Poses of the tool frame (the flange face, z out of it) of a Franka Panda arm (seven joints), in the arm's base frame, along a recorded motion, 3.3 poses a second.
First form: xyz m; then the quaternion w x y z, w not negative.
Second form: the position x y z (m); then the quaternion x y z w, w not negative. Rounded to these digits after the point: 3 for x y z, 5 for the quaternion.
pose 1, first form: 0.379, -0.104, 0.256, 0.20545, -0.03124, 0.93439, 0.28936
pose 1, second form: 0.379, -0.104, 0.256, -0.03124, 0.93439, 0.28936, 0.20545
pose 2, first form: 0.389, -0.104, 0.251, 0.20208, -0.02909, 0.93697, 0.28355
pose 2, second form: 0.389, -0.104, 0.251, -0.02909, 0.93697, 0.28355, 0.20208
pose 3, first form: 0.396, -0.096, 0.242, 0.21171, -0.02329, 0.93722, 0.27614
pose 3, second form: 0.396, -0.096, 0.242, -0.02329, 0.93722, 0.27614, 0.21171
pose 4, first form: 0.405, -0.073, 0.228, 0.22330, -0.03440, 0.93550, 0.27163
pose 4, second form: 0.405, -0.073, 0.228, -0.03440, 0.93550, 0.27163, 0.22330
